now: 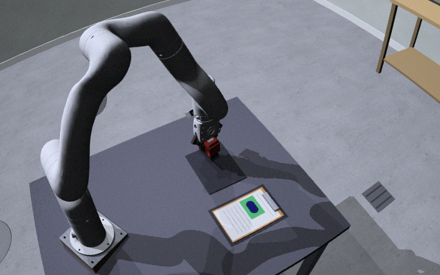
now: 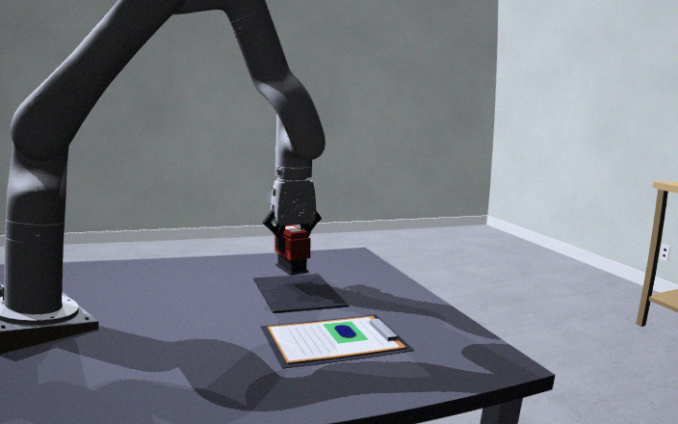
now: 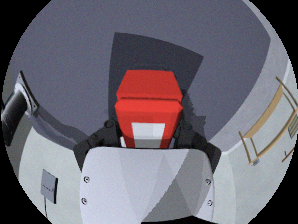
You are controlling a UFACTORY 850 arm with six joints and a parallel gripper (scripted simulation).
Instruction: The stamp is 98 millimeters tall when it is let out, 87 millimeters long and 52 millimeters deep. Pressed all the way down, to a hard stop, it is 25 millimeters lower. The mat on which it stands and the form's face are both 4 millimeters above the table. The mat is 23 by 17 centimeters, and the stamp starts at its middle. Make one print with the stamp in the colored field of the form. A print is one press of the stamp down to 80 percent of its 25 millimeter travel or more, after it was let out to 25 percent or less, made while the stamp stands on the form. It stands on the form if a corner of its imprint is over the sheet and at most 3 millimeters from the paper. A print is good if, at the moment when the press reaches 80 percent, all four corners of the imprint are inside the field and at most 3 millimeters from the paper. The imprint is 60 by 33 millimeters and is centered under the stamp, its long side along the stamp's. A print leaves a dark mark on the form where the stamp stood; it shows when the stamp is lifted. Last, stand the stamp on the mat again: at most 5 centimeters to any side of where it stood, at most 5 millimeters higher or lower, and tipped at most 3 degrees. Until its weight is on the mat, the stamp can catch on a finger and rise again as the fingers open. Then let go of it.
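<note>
My gripper is now 110 mm above the dark mat, 40 mm to the left of it and 10 mm short of it. From my hand the other things lie so: red stamp 20 mm below; then form 300 mm to the right, 100 mm below, 50 mm ahead.
</note>
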